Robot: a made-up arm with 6 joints.
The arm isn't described. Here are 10 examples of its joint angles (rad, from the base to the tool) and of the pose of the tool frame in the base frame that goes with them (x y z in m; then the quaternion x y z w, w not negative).
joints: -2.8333 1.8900 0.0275 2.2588 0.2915 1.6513
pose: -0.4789 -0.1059 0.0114 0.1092 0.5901 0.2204 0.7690
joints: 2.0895 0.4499 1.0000 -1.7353 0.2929 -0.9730
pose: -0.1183 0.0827 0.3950 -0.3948 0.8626 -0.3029 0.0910
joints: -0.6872 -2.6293 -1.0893 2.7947 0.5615 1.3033
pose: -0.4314 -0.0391 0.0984 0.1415 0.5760 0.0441 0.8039
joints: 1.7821 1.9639 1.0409 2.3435 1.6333 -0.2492
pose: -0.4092 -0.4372 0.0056 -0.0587 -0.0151 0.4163 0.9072
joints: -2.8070 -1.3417 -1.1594 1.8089 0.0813 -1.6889
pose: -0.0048 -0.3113 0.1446 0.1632 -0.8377 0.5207 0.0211
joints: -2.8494 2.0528 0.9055 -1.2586 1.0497 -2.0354
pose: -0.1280 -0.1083 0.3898 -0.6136 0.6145 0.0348 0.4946
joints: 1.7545 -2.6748 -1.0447 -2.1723 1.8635 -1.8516
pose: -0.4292 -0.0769 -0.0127 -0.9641 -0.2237 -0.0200 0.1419
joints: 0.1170 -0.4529 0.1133 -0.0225 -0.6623 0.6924
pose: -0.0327 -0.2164 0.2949 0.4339 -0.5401 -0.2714 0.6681
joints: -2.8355 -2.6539 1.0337 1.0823 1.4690 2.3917
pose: -0.2122 -0.3550 -0.0440 -0.4246 0.5375 0.6886 0.2381
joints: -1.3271 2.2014 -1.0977 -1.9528 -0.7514 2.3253
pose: -0.4469 0.0338 0.0623 0.6733 0.6153 -0.0450 0.4074
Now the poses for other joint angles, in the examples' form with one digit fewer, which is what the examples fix.
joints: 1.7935 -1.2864 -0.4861 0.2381 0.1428 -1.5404
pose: -0.025 -0.039 0.266 -0.245 0.910 -0.301 0.145
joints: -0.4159 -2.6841 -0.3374 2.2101 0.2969 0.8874
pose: -0.403 -0.071 0.023 -0.150 0.393 -0.384 0.822
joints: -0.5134 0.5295 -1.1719 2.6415 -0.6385 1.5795
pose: -0.289 -0.562 0.207 -0.802 0.368 0.015 0.471
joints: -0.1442 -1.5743 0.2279 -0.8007 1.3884 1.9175
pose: -0.167 -0.375 0.376 -0.589 0.028 -0.458 0.666
